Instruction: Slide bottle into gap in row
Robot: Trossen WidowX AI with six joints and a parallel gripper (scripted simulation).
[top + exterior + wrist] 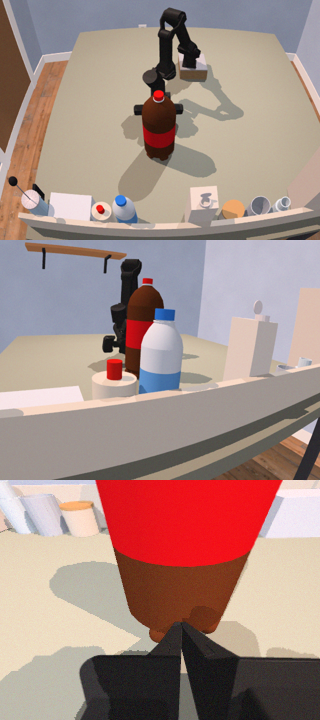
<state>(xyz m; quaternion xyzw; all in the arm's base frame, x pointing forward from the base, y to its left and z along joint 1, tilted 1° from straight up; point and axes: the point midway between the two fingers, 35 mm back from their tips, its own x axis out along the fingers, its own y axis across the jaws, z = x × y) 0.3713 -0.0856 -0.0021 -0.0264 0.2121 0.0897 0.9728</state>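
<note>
Now: hand 100 mm below the brown cola bottle, 80 mm short of it and 20 mm to the right of it. Round my hand: raised rail 400 mm ahead, 220 mm to the left, 10 mm below; blue-capped water bottle 410 mm ahead, 50 mm above, 40 mm to the right; orange-lidded jar 340 mm ahead, 300 mm to the left, 20 mm below.
</note>
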